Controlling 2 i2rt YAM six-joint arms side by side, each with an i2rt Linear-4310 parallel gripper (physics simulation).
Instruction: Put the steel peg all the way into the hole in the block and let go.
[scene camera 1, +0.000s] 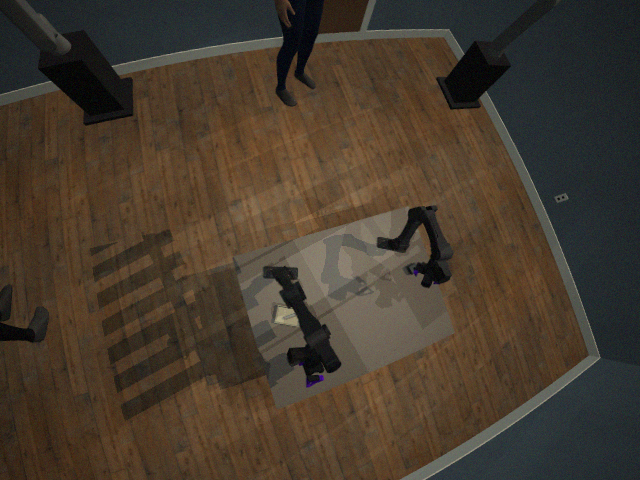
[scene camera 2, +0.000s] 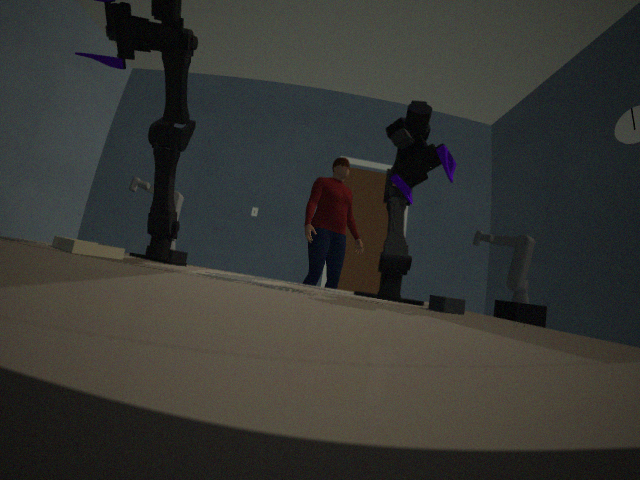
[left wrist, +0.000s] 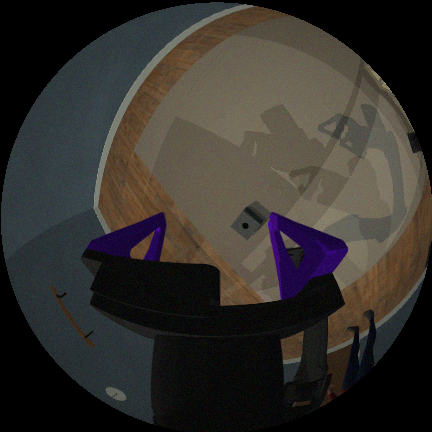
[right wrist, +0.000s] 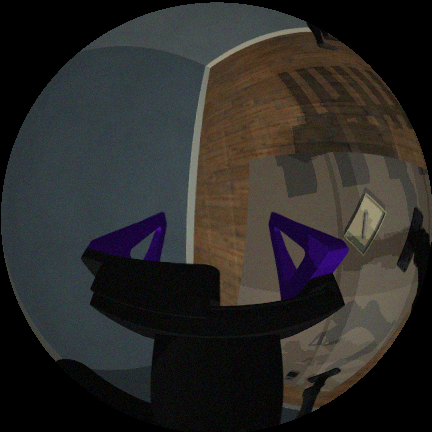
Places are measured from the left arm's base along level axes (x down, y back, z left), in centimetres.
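Where they show: left gripper, fingertip midpoint: (scene camera 2: 430, 192) (left wrist: 216, 217); right gripper, fingertip midpoint: (scene camera 1: 303, 375) (scene camera 2: 70, 24) (right wrist: 217, 217); left arm's base, link origin: (scene camera 1: 391, 245) (scene camera 2: 388, 299); right arm's base, link origin: (scene camera 1: 280, 272) (scene camera 2: 156, 260).
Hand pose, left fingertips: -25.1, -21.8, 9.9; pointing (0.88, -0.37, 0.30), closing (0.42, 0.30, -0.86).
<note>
Things, the pixels of their top centre, and the offset from my left fingertips, as dx, dy, dz. Level surfaces: height alone.
- steel peg, top centre: (right wrist: 364, 226) (scene camera 1: 290, 316) +23.2, -31.5, -66.3
- shallow cream tray, top centre: (scene camera 2: 88, 242) (right wrist: 366, 224) (scene camera 1: 289, 316) +22.7, -31.5, -66.9
- grey block, top centre: (left wrist: 244, 225) (scene camera 2: 447, 297) +21.8, +8.7, +5.6
- pale table top, surface height: dx +25.1
The steel peg (scene camera 1: 288, 315) (right wrist: 365, 224) lies flat in a shallow cream tray (scene camera 1: 279, 310) (scene camera 2: 87, 248) (right wrist: 374, 207), beside the right arm. The grey block (scene camera 2: 447, 304) (left wrist: 242, 232) stands on the table near its edge, with a dark round hole in its top; the left arm partly covers it in scene camera 1. My left gripper (scene camera 2: 432, 191) (left wrist: 216, 217) is open and empty, high above the table near the block. My right gripper (right wrist: 217, 217) is open and empty, raised high and away from the tray, its fingers pointing towards the wall and floor.
The pale table top (scene camera 1: 382, 330) carries both arm bases and broad shadows. A person (scene camera 2: 330, 206) stands behind it. Two pedestals (scene camera 1: 77, 77) (scene camera 1: 475, 72) with pale arms stand farther back on the wooden floor.
</note>
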